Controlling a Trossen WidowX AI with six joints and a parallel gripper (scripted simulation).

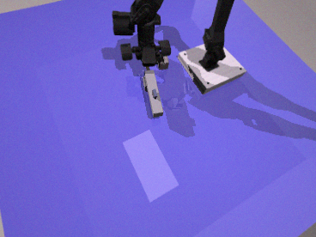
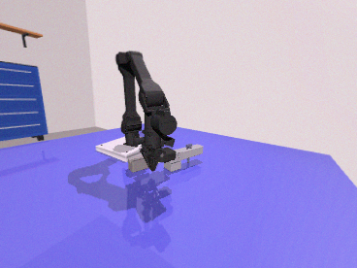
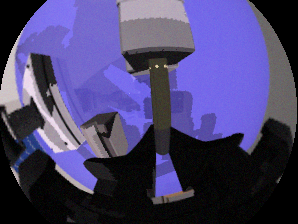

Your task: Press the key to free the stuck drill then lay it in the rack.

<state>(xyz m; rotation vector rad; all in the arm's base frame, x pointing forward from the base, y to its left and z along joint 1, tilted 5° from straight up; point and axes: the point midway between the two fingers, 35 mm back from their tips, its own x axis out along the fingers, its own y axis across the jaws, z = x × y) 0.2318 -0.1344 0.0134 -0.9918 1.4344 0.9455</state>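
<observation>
Right now my gripper tip is 20 mm short of the tan drill, 50 mm to the right of it and 30 mm below it. From my gripper tip the other things lie so: grey rack: 80 mm behind, 10 mm to the left; then grey holder block: 50 mm ahead, 150 mm to the left, 20 mm above; then small dark key: 60 mm ahead, 170 mm to the left, 30 mm above.
</observation>
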